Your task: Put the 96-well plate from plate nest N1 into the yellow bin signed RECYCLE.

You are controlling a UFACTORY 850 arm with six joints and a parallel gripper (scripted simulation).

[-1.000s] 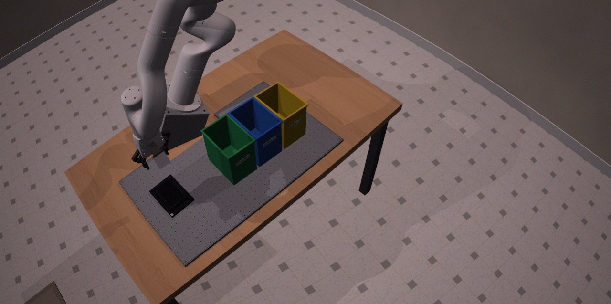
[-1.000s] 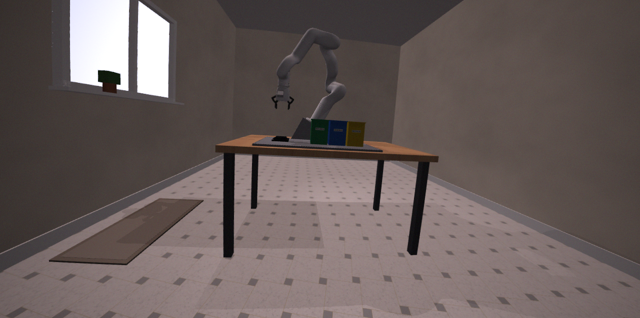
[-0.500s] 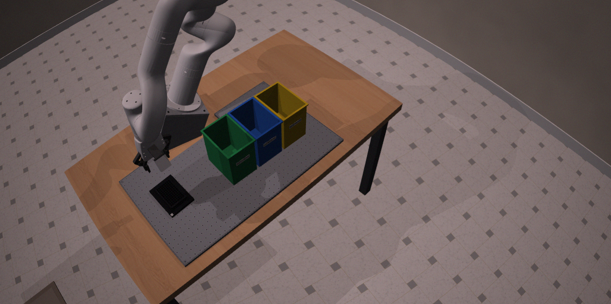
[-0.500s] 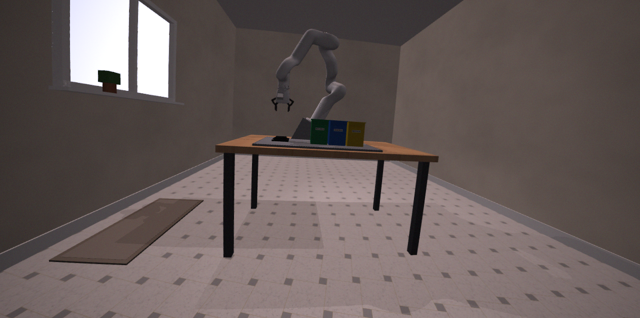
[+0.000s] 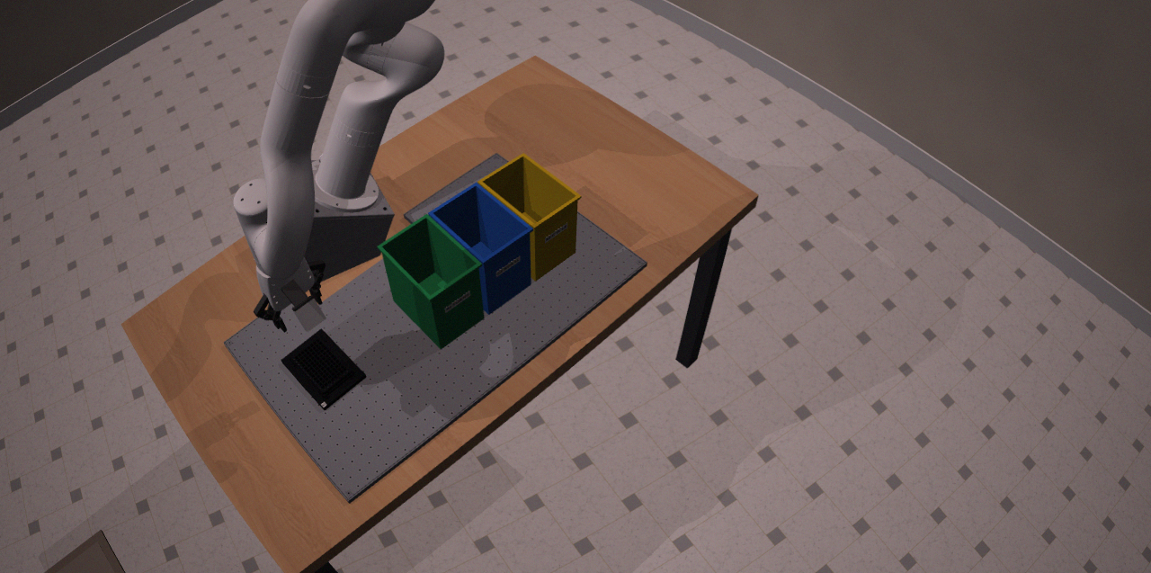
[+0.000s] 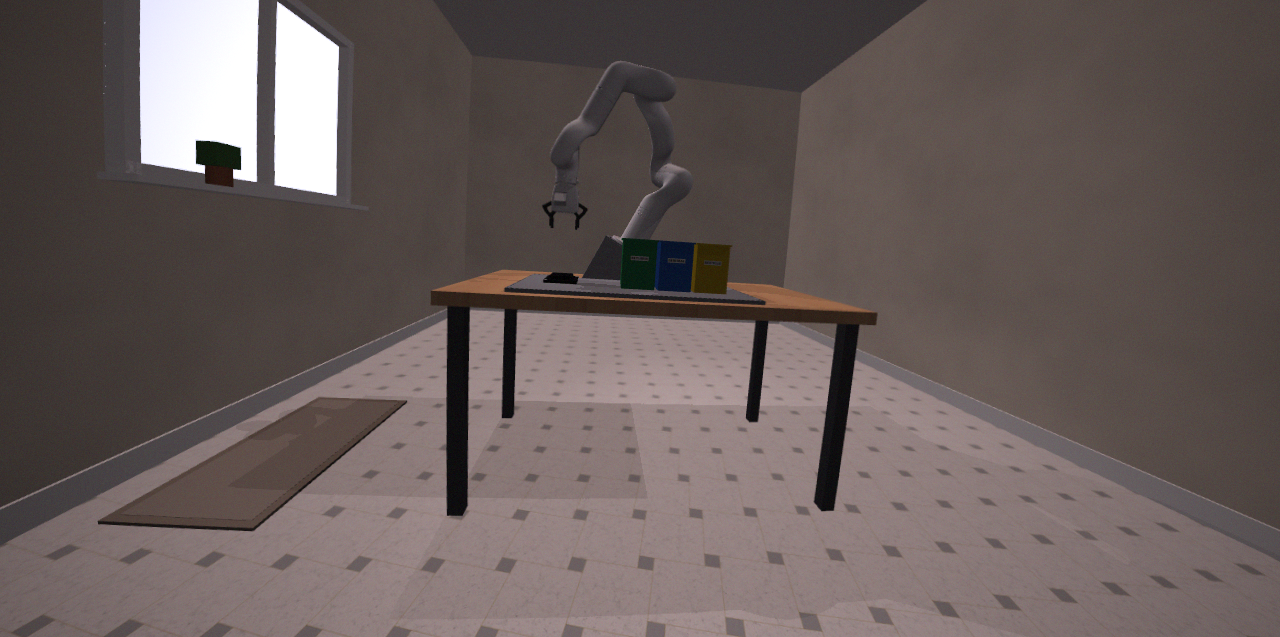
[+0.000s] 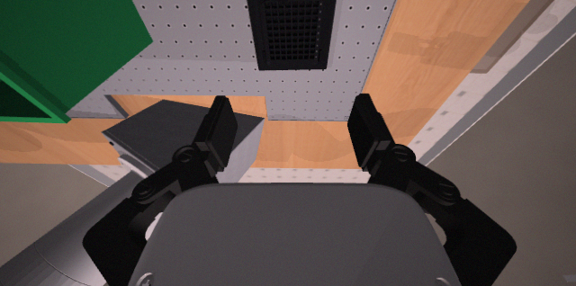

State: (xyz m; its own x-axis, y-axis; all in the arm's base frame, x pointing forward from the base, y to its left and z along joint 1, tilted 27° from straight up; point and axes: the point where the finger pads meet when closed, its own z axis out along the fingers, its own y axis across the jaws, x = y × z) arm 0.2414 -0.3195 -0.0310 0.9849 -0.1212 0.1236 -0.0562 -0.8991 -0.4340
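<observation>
My hand is 19 cm above the black 96-well plate. The rest, counted from my hand: black plate nest 20 cm below; green bin 8 cm ahead, 28 cm to the left, 12 cm below; blue bin 9 cm ahead, 41 cm to the left, 12 cm below.
</observation>
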